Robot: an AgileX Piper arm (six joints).
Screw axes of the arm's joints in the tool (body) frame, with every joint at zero. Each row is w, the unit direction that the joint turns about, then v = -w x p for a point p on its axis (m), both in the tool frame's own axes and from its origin. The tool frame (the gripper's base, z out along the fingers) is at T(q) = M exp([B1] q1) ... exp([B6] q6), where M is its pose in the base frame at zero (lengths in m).
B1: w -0.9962 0 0.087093 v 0 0.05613 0
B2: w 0 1 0 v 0.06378 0 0.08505
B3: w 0 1 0 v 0.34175 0 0.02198
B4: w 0 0 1 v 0 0 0
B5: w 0 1 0 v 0.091 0 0
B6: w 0 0 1 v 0 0 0
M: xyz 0.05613 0 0.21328 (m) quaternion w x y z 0.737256 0 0.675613 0
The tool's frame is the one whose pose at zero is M.
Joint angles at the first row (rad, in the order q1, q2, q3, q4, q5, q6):
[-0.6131, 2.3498, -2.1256, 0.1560, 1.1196, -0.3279]
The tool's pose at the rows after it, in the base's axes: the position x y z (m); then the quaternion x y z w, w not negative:
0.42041 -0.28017 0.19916 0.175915 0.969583 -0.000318 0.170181
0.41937 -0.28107 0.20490 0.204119 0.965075 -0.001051 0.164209
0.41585 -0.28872 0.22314 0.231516 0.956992 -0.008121 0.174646
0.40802 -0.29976 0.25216 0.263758 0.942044 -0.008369 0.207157
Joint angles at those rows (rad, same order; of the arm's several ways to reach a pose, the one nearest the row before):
[-0.6131, 2.3498, -2.1278, 0.1560, 1.1280, -0.2992]
[-0.6131, 2.3498, -2.1521, 0.1376, 1.1580, -0.2323]
[-0.6278, 2.3456, -2.2139, 0.1250, 1.1966, -0.1794]
[-0.6583, 2.3273, -2.2860, 0.1463, 1.2245, -0.1346]

